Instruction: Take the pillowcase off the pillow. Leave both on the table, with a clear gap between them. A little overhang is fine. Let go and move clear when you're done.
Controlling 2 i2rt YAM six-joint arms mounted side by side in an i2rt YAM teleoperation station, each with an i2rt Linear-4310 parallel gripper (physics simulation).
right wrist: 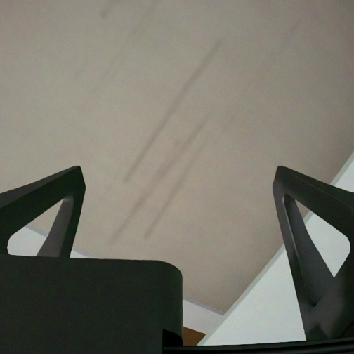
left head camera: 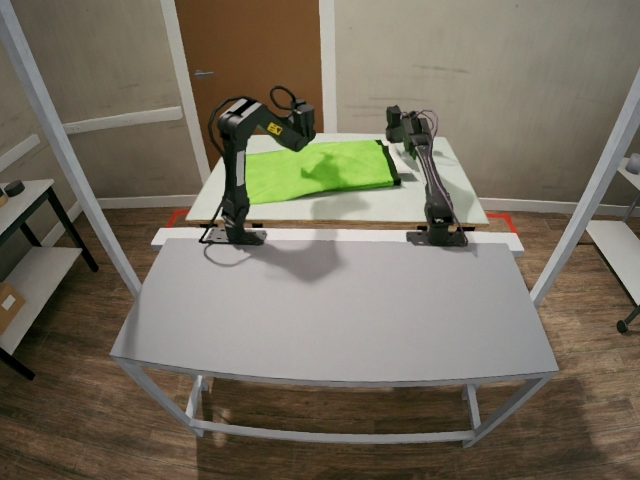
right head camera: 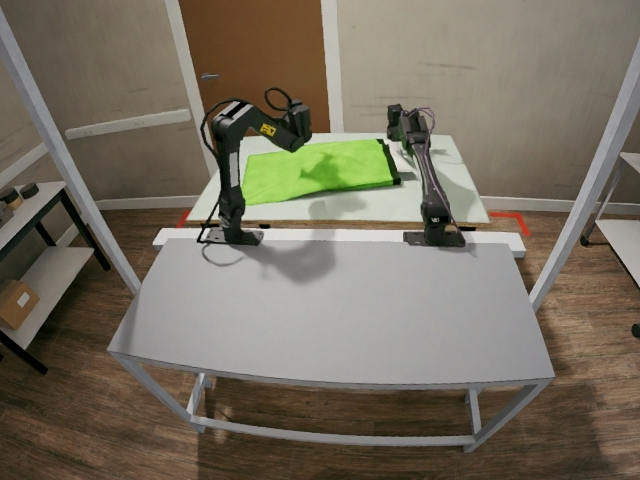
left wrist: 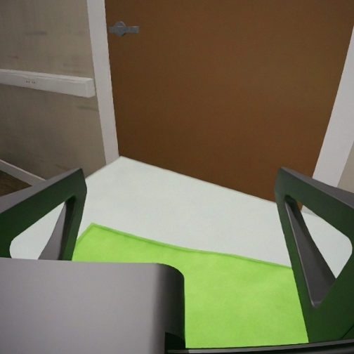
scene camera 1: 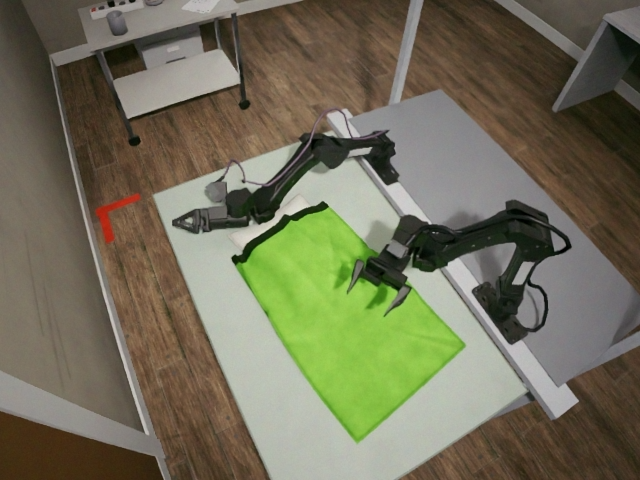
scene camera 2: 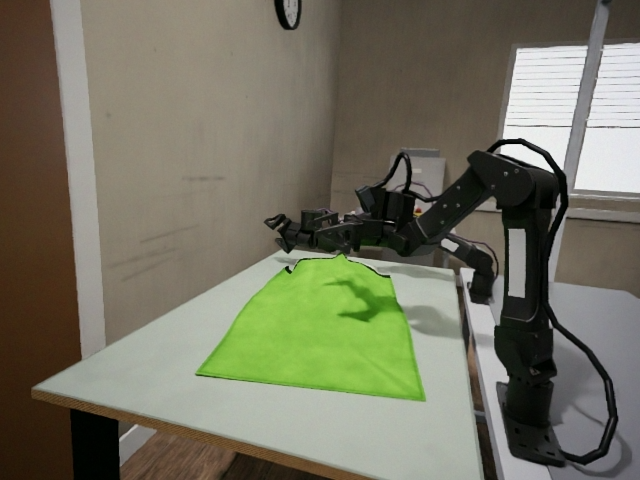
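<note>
A bright green pillowcase (left head camera: 341,170) (right head camera: 341,167) (scene camera 1: 336,320) (scene camera 2: 310,335) (left wrist: 240,295) with a black hem lies flat on the pale table. The white pillow (left head camera: 400,161) (right head camera: 400,160) (scene camera 1: 246,237) sticks out a little past the hem; the rest of it is hidden inside the case. My left gripper (scene camera 1: 368,303) (left wrist: 180,178) is open and empty above the case, with its shadow on the green cloth. My right gripper (scene camera 2: 273,235) (right wrist: 178,176) is open and empty, beyond the pillow's exposed end, over the table's far part; its wrist passes close to the pillow in scene camera 1.
The pale table (left head camera: 289,211) (scene camera 1: 232,351) (scene camera 2: 155,356) carries the cloth. A white rail (left head camera: 336,235) (scene camera 1: 413,206) with both arm bases runs along its edge, beside a grey table (left head camera: 330,310) (scene camera 1: 465,155). A wall and a brown door (left head camera: 253,51) (left wrist: 225,90) stand behind.
</note>
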